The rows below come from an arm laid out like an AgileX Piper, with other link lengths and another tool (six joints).
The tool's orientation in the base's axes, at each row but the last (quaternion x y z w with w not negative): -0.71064 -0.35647 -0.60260 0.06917; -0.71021 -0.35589 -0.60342 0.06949; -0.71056 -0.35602 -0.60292 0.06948; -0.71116 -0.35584 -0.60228 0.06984; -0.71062 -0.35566 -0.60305 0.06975; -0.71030 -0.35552 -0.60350 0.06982; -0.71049 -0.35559 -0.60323 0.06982; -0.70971 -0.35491 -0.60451 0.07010; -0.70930 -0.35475 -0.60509 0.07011; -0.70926 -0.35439 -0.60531 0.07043; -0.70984 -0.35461 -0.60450 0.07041; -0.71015 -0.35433 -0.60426 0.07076; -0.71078 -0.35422 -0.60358 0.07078
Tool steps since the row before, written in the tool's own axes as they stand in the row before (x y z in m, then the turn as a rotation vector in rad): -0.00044 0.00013 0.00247 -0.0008 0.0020 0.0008; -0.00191 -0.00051 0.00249 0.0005 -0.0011 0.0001; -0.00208 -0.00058 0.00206 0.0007 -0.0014 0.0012; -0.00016 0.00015 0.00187 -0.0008 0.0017 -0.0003; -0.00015 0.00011 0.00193 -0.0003 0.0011 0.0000; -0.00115 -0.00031 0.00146 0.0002 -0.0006 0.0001; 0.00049 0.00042 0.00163 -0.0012 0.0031 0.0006; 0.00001 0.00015 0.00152 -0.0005 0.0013 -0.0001; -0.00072 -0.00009 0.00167 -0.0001 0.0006 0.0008; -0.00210 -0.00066 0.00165 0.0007 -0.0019 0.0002; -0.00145 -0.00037 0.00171 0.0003 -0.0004 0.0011; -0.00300 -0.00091 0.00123 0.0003 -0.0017 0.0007; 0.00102 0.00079 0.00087 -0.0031 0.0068 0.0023
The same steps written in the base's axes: 0.00206 0.00102 -0.00101 0.0018 -0.0014 -0.0003; 0.00168 0.00089 -0.00255 -0.0006 0.0011 0.0001; 0.00128 0.00064 -0.00262 0.0002 0.0020 -0.0001; 0.00159 0.00081 -0.00059 0.0007 -0.0017 -0.0001; 0.00162 0.00087 -0.00061 0.0006 -0.0009 0.0001; 0.00097 0.00052 -0.00153 -0.0003 0.0006 0.0000; 0.00157 0.00076 0.00016 0.0023 -0.0025 -0.0002; 0.00132 0.00070 -0.00034 0.0007 -0.0012 0.0000; 0.00129 0.00065 -0.00111 0.0010 -0.0001 -0.0001; 0.00091 0.00048 -0.00255 -0.0009 0.0018 0.0000; 0.00114 0.00057 -0.00188 0.0007 0.0010 -0.0001; 0.00040 0.00007 -0.00334 -0.0004 0.0018 -0.0005; 0.00119 0.00030 0.00096 0.0058 -0.0051 -0.0012
